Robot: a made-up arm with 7 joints.
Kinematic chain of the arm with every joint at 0, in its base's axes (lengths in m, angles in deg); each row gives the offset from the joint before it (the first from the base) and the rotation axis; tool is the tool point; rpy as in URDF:
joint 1: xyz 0 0 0.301 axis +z
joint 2: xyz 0 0 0 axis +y
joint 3: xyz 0 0 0.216 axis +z
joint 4: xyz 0.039 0 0 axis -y
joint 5: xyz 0.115 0 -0.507 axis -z
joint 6: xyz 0 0 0 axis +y
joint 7: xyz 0.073 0 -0.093 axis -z
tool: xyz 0 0 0 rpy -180 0 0
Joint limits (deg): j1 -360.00..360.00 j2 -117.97..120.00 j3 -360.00..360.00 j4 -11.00..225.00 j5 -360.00..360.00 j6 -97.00..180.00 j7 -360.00..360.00
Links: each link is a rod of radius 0.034 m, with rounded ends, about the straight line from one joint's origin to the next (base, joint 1, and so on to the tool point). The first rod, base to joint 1, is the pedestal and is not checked.
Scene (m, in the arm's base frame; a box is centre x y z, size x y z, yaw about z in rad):
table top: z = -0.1
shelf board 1: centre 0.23 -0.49 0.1 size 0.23 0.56 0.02 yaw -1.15
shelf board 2: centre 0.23 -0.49 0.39 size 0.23 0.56 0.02 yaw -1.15
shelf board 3: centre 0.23 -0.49 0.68 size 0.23 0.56 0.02 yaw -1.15
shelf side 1: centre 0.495 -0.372 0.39 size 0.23 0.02 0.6 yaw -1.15
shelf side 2: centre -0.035 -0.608 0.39 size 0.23 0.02 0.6 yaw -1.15
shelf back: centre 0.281 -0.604 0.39 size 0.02 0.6 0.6 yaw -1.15
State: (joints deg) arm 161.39 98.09 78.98 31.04 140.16 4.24 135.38
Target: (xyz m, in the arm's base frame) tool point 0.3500 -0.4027 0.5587
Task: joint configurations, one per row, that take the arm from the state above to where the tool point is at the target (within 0.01 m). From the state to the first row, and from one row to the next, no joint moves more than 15 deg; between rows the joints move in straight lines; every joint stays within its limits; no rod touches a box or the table.
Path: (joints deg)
1: 155.20 96.22 79.73 27.06 142.46 -7.93 135.38
2: 149.01 94.34 80.47 23.07 144.77 -20.09 135.38
3: 142.81 92.47 81.22 19.09 147.07 -32.26 135.38
4: 136.62 90.59 81.96 15.11 149.38 -44.43 135.38
5: 130.43 88.72 82.71 11.13 151.68 -56.60 135.38
6: 144.82 94.13 95.10 13.91 151.23 -45.90 135.38
7: 159.21 99.53 107.48 16.69 150.78 -35.20 135.38
8: 173.60 104.94 119.87 19.47 150.33 -24.51 135.38
9: 187.99 110.35 132.25 22.25 149.88 -13.81 135.38
10: 194.47 101.49 127.94 32.08 146.61 -1.25 135.38
11: 200.96 92.64 123.62 41.90 143.34 11.30 135.38
12: 207.45 83.78 119.31 51.72 140.07 23.86 135.38

